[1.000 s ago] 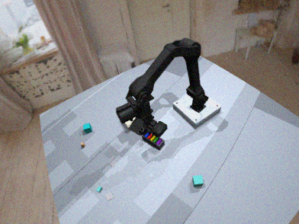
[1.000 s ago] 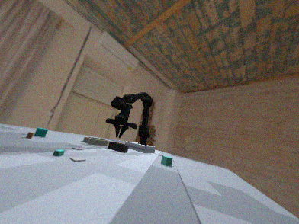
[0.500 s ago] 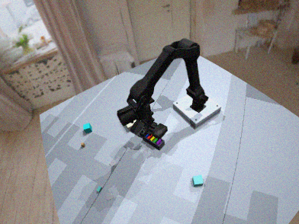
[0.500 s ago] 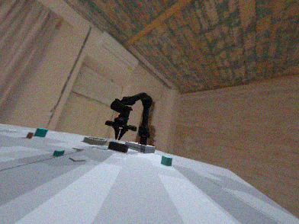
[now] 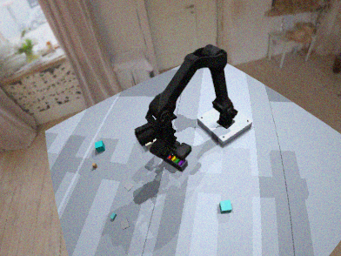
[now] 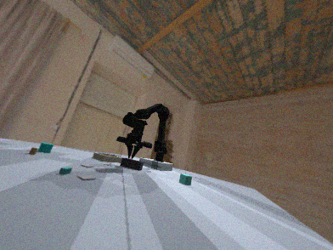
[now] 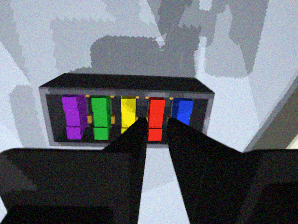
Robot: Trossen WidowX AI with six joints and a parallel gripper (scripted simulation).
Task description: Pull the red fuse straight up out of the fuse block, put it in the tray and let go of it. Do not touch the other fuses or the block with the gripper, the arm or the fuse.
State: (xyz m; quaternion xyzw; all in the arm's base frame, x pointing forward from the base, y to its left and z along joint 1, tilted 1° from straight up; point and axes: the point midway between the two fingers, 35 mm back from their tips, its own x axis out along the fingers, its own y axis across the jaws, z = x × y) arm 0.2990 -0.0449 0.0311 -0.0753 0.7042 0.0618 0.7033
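My gripper tip is 2 cm above the red fuse. Round my gripper tip: tray 16 cm to the right, 4 cm below, 3 cm behind; then blue fuse 2 cm to the right, 2 cm below; then yellow fuse 2 cm to the left, 2 cm below.
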